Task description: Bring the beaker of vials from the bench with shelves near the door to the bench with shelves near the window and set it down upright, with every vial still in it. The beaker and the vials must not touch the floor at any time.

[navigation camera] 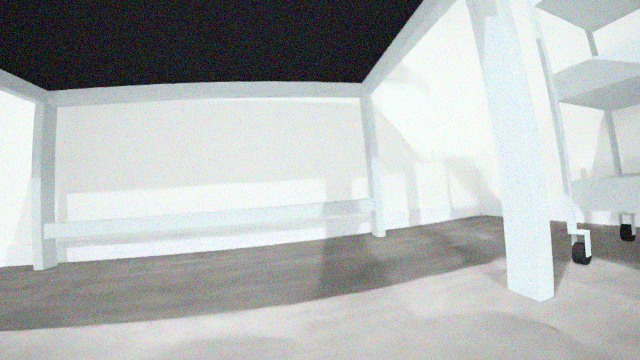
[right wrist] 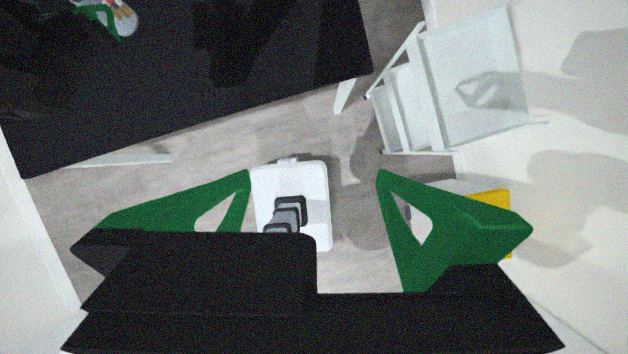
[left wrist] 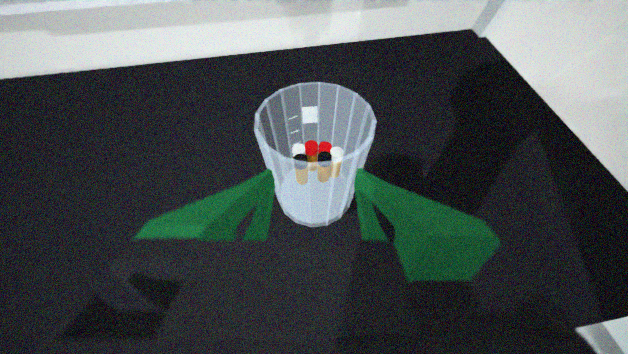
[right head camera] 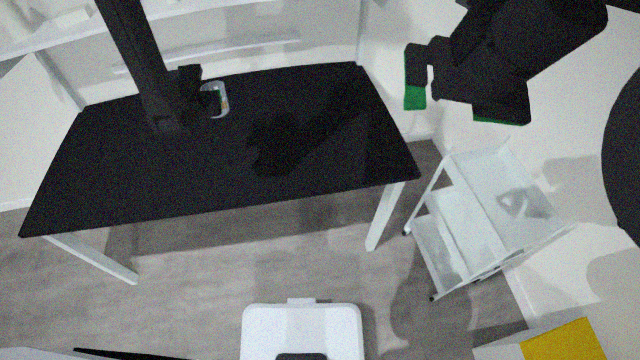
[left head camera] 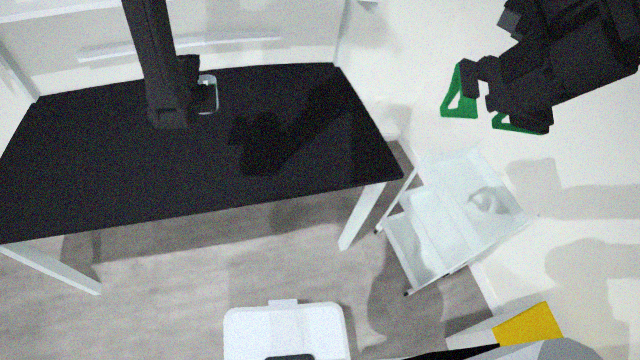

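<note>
The clear beaker (left head camera: pixel 216 95) (right head camera: pixel 224 95) (left wrist: pixel 315 200) (right wrist: pixel 127 24) is upright over the black top of a bench with shelves (left head camera: pixel 125 175) (right head camera: pixel 150 175) (left wrist: pixel 150 110) (right wrist: pixel 150 90), toward its back. Whether its base touches the top is unclear. Several vials (left wrist: pixel 312 156) with red, white and black caps stand inside the beaker. My left gripper (left head camera: pixel 207 97) (right head camera: pixel 214 102) (left wrist: pixel 314 176) is shut on the beaker, green fingers on both sides. My right gripper (left head camera: pixel 487 119) (right head camera: pixel 457 112) (right wrist: pixel 313 176) is open and empty, off to the right of the bench. The other bench cannot be made out.
A white trolley (left head camera: pixel 467 162) (right head camera: pixel 500 162) (navigation camera: pixel 600 85) stands right of the bench. A bench leg (navigation camera: pixel 522 150) is close in the navigation view. A white box-shaped body (left head camera: pixel 285 325) (right head camera: pixel 300 327) is at the bottom. A yellow-topped box (left head camera: pixel 527 325) (right head camera: pixel 565 342) is at lower right.
</note>
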